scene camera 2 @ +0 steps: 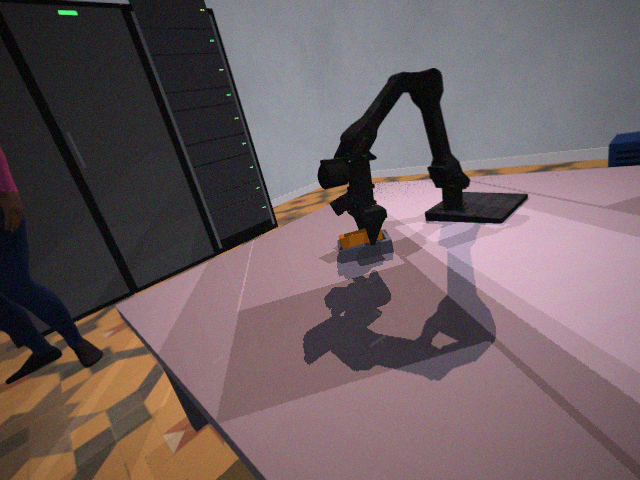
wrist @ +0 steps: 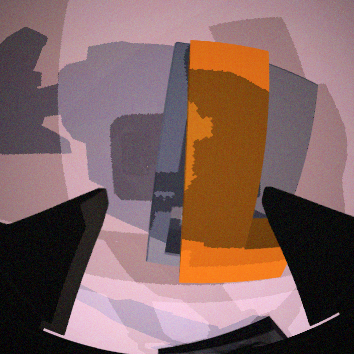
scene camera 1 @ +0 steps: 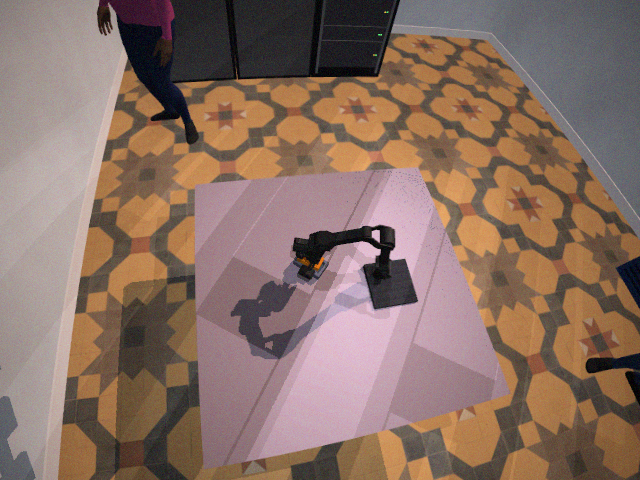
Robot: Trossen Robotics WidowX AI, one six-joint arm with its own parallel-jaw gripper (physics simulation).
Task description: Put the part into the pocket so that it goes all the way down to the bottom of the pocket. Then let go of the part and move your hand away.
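Places are measured from the arm's base along level axes (x ahead, y left, z up), in centimetres.
Where they show: gripper, fingertip midpoint: (scene camera 2: 367,240) (wrist: 186,195) (scene camera 1: 310,266); arm's base, link origin: (scene camera 2: 452,206) (scene camera 1: 380,273).
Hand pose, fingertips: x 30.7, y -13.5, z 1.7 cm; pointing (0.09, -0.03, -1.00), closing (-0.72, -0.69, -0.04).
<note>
Each offset is from my fingertips to the top centre of the thing. Level surfaces: height alone.
The orange part @[dx -1.1, dy -3.0, dz +2.5 cm] (scene camera 1: 320,264) (scene camera 2: 353,239) (wrist: 225,160) lies on the blue-grey pocket block @[dx -1.5, dy -2.4, dz -0.5 cm] (scene camera 1: 323,270) (scene camera 2: 356,253) (wrist: 292,115). It stands up above the rim and looks slightly tipped. In the wrist view it covers much of the opening, and its near end reaches past the block's near edge. A dark strip of the opening shows at its left. How deep its underside sits is hidden. My gripper (scene camera 1: 311,266) (scene camera 2: 373,241) (wrist: 186,195) is open and low over the block. Its fingers are on either side of the part's near end, and the right one overlaps the part's corner in the wrist view.
The arm's black base plate (scene camera 1: 395,294) (scene camera 2: 485,209) is on the pink table top @[dz -4.1 cm] (scene camera 1: 330,392) (scene camera 2: 413,428), right of the block in the scene views. Dark cabinets (scene camera 1: 273,38) (scene camera 2: 77,144) stand on the floor behind, and a person in a pink top (scene camera 1: 147,12) stands beside them.
</note>
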